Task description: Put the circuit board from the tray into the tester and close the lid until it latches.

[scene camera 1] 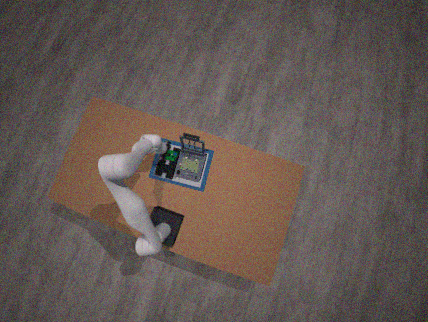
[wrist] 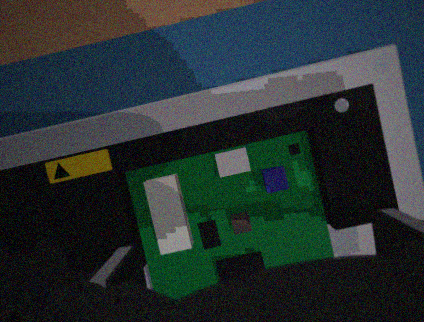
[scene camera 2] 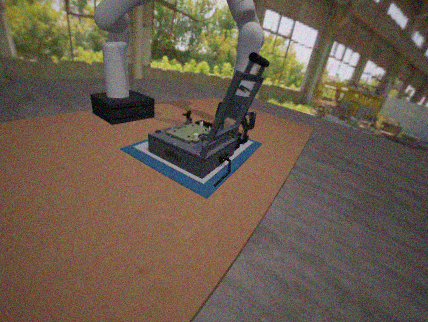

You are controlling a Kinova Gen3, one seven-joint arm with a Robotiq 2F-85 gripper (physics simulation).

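Seen in the pictures: gripper, fingertip midpoint: (scene camera 1: 167, 153) (wrist: 257, 253) (scene camera 2: 230, 134); arm's base, origin of the base link: (scene camera 1: 163, 230) (scene camera 2: 118, 95).
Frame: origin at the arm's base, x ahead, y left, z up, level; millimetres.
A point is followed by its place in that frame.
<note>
The green circuit board (scene camera 1: 172, 155) {y 169, x 467, z -65 mm} (wrist: 239, 204) {y 223, x 462, z -65 mm} lies in the black tray (scene camera 1: 162, 170) {y 190, x 342, z -67 mm} (wrist: 83, 223) {y 221, x 403, z -57 mm} on the left of the blue mat (scene camera 1: 181, 186) {y 23, x 292, z -84 mm} (scene camera 2: 197, 188) {y -83, x 583, z -83 mm} (wrist: 242, 41) {y 288, x 468, z -83 mm}. The dark grey tester (scene camera 1: 203, 169) {y -73, x 463, z -79 mm} (scene camera 2: 187, 156) {y -62, x 523, z -39 mm} stands to the right of the tray and shows a pale green bed (scene camera 1: 190, 164) {y 15, x 456, z -16 mm} (scene camera 2: 188, 131) {y 7, x 449, z -16 mm}. Its lid (scene camera 1: 192, 142) {y 36, x 577, z 106 mm} (scene camera 2: 238, 99) {y 4, x 585, z 102 mm} is raised and tilts back. My gripper (scene camera 1: 166, 158) {y 205, x 467, z -57 mm} (wrist: 257, 253) {y 205, x 467, z -57 mm} is open and empty. It hangs close over the board, with the fingers spread to either side of the board's near edge.
A yellow warning label (wrist: 81, 165) {y 243, x 405, z -57 mm} sits on the tray beside the board. The arm's black base block (scene camera 1: 172, 220) {y -27, x 77, z -4 mm} (scene camera 2: 121, 107) {y -36, x 115, z -22 mm} stands near the front edge of the brown table top (scene camera 1: 244, 207) {y -439, x 331, z -85 mm} (scene camera 2: 117, 239) {y -262, x 590, z -85 mm}. A black latch lever (scene camera 2: 223, 170) {y 22, x 575, z -83 mm} hangs off the tester's side.
</note>
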